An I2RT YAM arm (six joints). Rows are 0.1 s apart.
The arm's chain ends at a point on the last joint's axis. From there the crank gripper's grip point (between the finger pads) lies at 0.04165 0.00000 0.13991 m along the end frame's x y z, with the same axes.
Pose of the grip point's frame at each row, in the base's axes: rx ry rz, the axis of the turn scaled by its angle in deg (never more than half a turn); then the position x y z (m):
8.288 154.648 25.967 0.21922 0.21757 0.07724
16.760 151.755 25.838 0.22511 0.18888 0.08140
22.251 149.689 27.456 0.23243 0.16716 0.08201
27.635 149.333 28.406 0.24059 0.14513 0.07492
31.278 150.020 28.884 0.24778 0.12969 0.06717
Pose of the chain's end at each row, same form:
8.288 154.648 25.967 0.20123 0.16984 0.21402
16.760 151.755 25.838 0.19879 0.14036 0.21654
22.251 149.689 27.456 0.20118 0.11557 0.21494
27.635 149.333 28.406 0.20868 0.09160 0.20693
31.278 150.020 28.884 0.21780 0.07492 0.19912

